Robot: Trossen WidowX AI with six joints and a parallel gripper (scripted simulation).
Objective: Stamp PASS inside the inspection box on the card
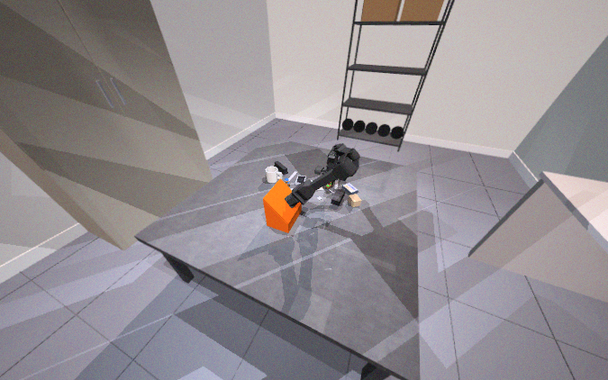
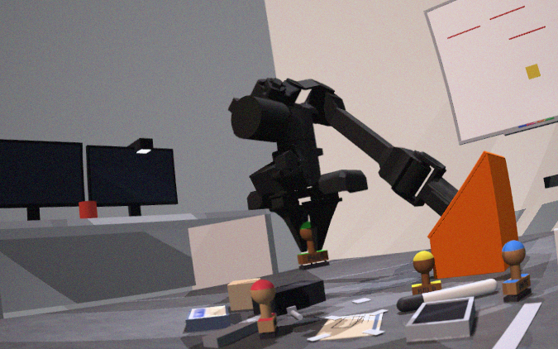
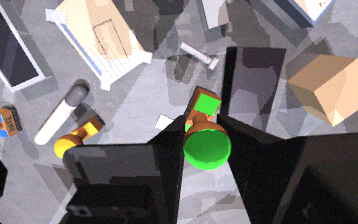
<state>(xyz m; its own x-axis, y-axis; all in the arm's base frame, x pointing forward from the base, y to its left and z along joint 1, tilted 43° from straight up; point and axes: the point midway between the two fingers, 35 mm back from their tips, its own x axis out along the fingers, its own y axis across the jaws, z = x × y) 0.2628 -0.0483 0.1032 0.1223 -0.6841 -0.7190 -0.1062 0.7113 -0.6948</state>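
The ink pad lies 23 cm to the left of my gripper tip, 8 cm below it and 4 cm ahead of it. From my gripper tip the other things lie so: black block (7 cm below, 6 cm to the right); green-topped pass stamp (right at my gripper tip); red-topped stamp (12 cm ahead, 7 cm below, 4 cm to the left).
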